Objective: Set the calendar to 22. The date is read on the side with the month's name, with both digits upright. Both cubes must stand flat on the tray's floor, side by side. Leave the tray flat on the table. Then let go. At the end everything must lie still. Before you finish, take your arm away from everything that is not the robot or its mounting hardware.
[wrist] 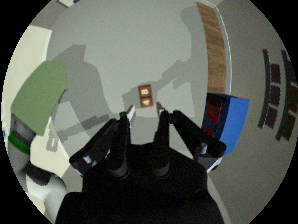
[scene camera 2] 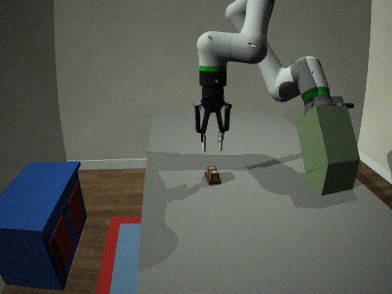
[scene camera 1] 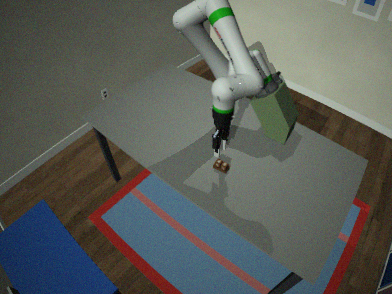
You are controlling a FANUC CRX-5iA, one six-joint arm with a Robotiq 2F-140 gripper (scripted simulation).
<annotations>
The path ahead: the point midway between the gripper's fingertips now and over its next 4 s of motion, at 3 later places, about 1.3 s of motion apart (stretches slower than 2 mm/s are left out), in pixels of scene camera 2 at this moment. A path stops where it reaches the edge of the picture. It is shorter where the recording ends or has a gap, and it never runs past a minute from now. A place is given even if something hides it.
My gripper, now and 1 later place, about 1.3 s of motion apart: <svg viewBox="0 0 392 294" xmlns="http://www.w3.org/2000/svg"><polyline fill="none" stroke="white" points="212,150 212,135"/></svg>
</annotations>
